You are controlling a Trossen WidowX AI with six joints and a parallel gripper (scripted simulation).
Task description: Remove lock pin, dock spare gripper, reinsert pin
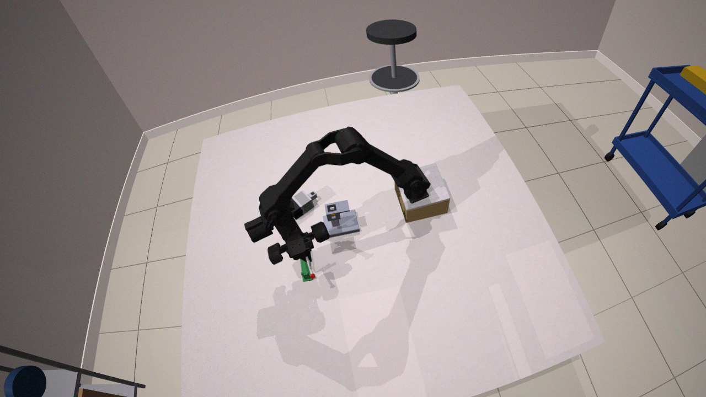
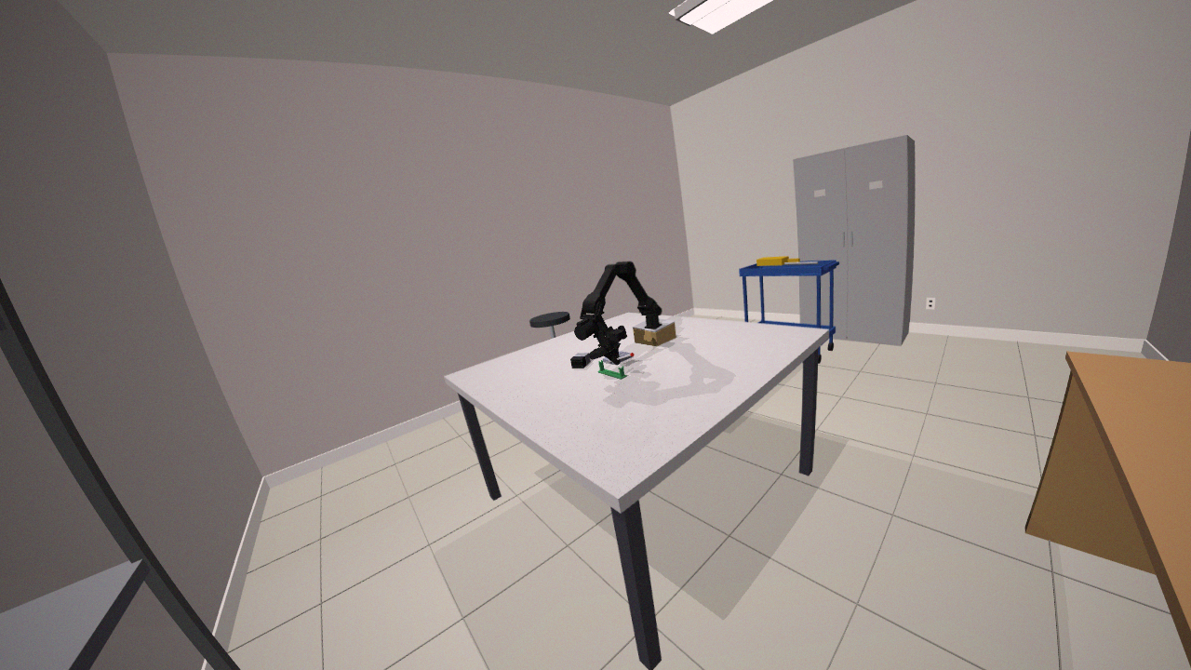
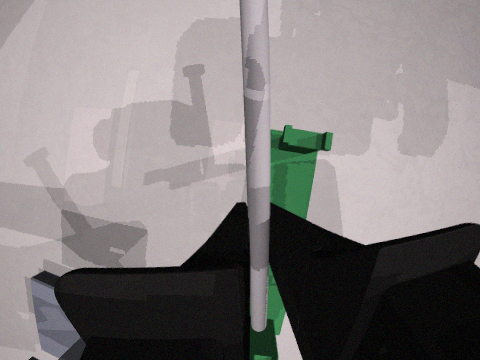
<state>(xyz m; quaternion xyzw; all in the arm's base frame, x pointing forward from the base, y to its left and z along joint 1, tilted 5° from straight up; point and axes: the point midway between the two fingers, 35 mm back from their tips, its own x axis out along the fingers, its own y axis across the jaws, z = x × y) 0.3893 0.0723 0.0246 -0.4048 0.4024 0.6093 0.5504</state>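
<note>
My gripper tip is 30 mm to the left of the green pin rest, 20 mm short of it and 20 mm above it. From my gripper tip the other things lie so: spare gripper 240 mm to the right, 30 mm behind, 20 mm below; grey mount 130 mm behind, 120 mm to the right, 10 mm above.
</note>
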